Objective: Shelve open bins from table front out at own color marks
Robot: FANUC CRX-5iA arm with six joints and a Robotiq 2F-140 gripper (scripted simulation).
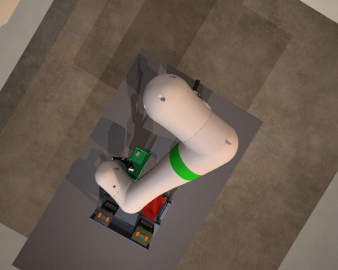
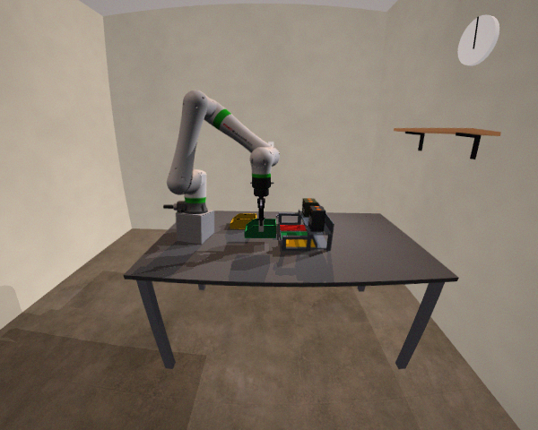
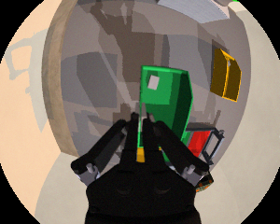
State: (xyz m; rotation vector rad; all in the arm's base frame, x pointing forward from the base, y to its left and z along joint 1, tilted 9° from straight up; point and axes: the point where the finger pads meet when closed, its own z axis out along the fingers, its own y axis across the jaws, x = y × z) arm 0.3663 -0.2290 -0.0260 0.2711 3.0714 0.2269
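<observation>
My hand is 5 cm to the right of the green bin and 4 cm above it. Also, from my hand: yellow-marked place 22 cm ahead, 1 cm to the left, 13 cm below; then red mark 26 cm ahead, 23 cm to the left, 13 cm below; then yellow bin 7 cm behind, 32 cm to the left, 10 cm below.
</observation>
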